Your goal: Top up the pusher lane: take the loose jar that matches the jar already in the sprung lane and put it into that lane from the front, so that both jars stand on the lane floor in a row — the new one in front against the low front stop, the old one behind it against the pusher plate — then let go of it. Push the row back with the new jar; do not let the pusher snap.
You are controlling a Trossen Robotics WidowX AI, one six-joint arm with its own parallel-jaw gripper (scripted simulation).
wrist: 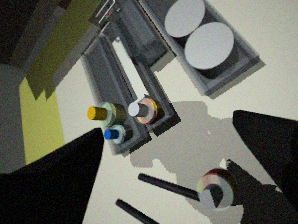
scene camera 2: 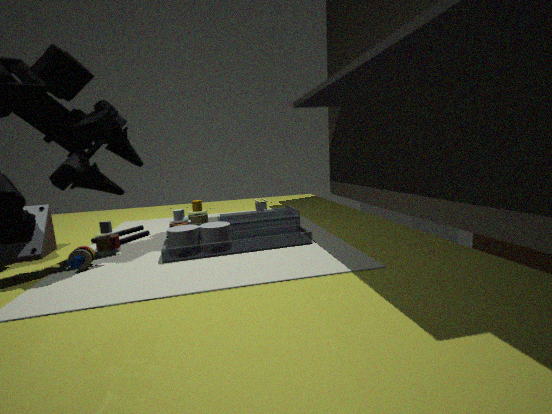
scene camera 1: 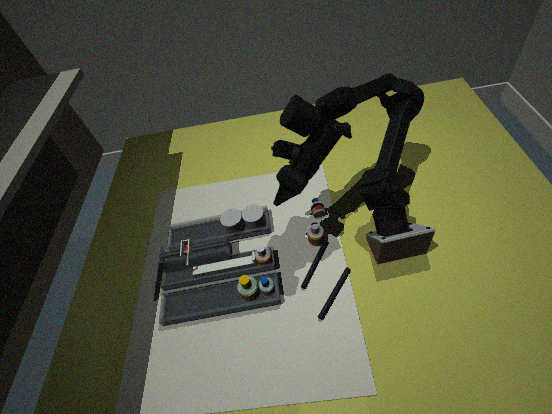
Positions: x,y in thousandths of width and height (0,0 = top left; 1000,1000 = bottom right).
Scene:
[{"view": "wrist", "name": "gripper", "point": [562,560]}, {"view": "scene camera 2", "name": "gripper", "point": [242,431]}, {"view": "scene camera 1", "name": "gripper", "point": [508,479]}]

